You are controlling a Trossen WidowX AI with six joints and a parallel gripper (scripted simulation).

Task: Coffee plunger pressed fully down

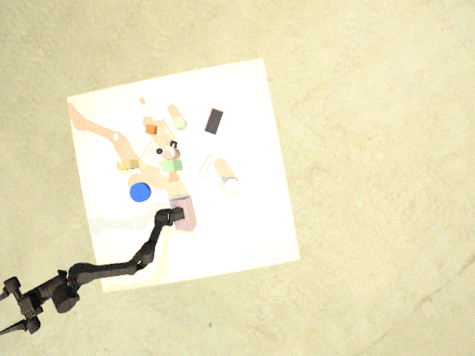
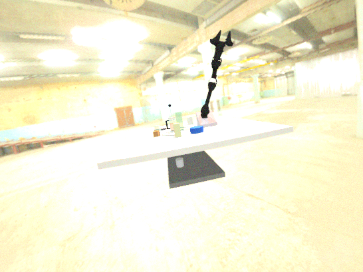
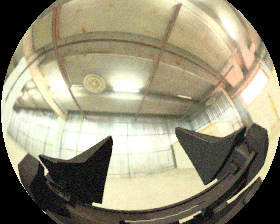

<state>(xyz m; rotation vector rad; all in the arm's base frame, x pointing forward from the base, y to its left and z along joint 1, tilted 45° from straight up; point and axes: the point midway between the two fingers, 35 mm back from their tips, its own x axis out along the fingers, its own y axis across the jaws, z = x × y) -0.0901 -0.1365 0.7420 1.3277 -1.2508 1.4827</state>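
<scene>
My gripper tip is 410 mm short of the pale green block, 440 mm to the left of it and 650 mm above it. Also, from my gripper tip: blue disc 280 mm ahead, 190 mm to the right, 730 mm below; yellow block 460 mm ahead, 160 mm to the right, 690 mm below; orange cube 660 mm ahead, 320 mm to the right, 720 mm below.
</scene>
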